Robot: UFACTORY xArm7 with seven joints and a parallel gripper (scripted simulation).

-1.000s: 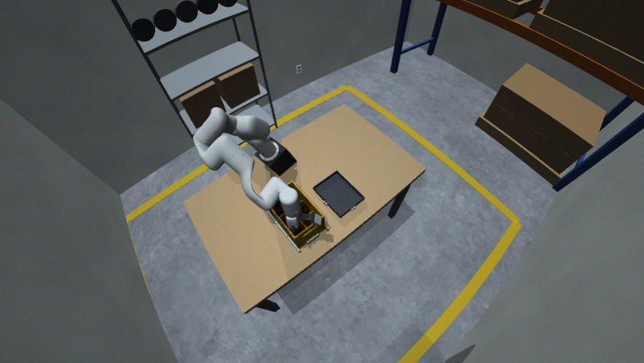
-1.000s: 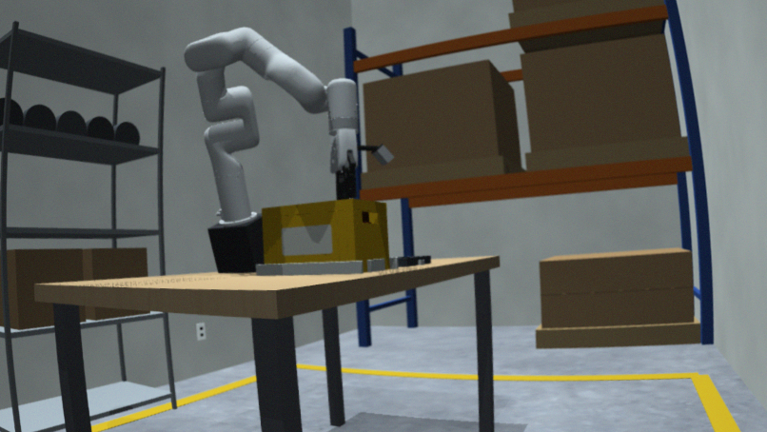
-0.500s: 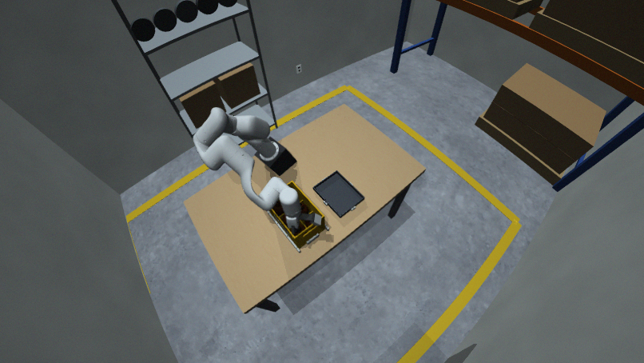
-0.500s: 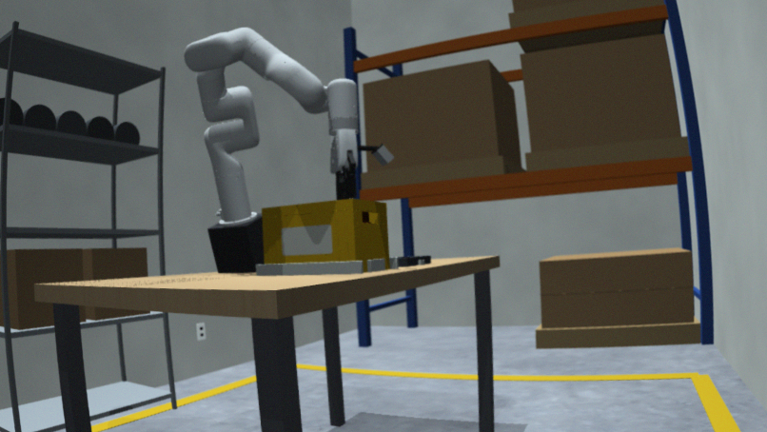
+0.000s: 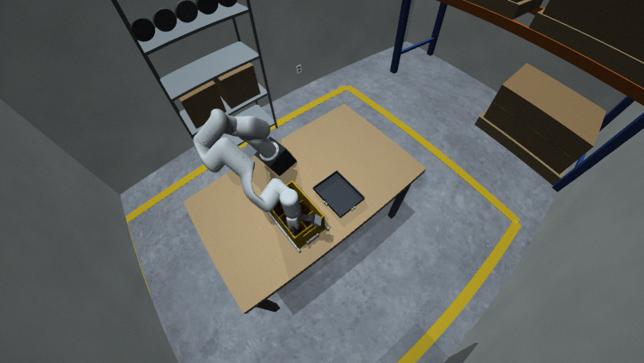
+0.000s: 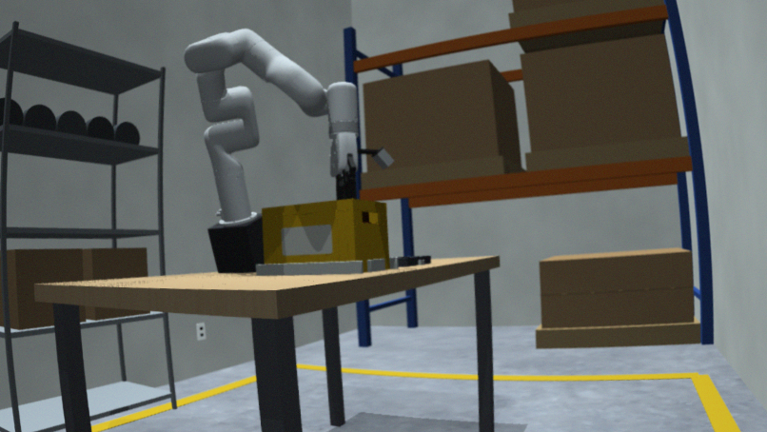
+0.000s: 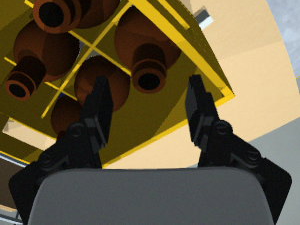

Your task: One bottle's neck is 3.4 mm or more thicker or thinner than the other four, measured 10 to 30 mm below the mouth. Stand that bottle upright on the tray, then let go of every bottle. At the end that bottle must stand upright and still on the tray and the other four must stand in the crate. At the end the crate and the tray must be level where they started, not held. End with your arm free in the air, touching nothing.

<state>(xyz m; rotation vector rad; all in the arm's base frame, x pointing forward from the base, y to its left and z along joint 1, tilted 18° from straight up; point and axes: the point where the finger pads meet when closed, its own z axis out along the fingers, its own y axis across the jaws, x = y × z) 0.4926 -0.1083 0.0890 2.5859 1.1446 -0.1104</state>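
Right now my hand is 100 mm above the bottle, 80 mm to the right of it and 10 mm past it. Also, from my hand: tray: 330 mm to the left, 180 mm below, 90 mm behind; crate: 110 mm below, 90 mm behind, 40 mm to the left.
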